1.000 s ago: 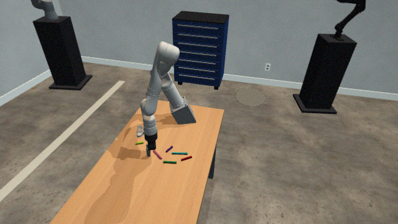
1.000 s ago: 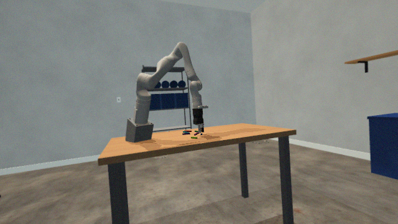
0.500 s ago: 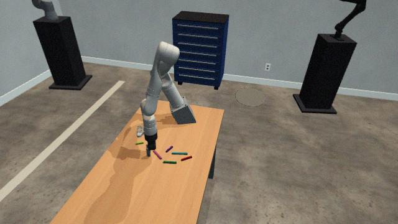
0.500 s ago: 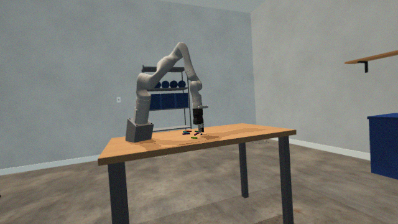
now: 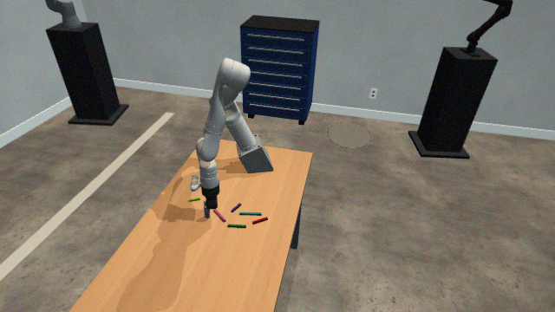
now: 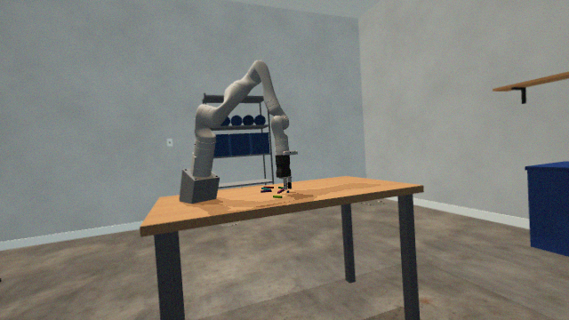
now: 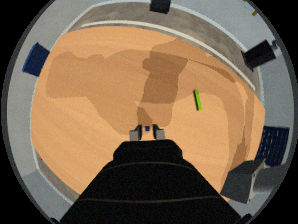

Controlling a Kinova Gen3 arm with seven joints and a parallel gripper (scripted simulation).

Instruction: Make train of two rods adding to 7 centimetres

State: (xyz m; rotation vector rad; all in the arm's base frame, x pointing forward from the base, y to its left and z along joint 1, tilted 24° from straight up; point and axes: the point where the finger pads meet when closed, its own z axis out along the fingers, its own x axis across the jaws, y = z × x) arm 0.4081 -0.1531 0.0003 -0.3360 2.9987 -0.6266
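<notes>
Now: hand 3 cm above the blue rod. The rest, counted from my hand: purple rod (7 cm behind, 12 cm to the left, 3 cm below); pink rod (1 cm behind, 5 cm to the left, 3 cm below); lime rod (11 cm behind, 8 cm to the right, 3 cm below).
</notes>
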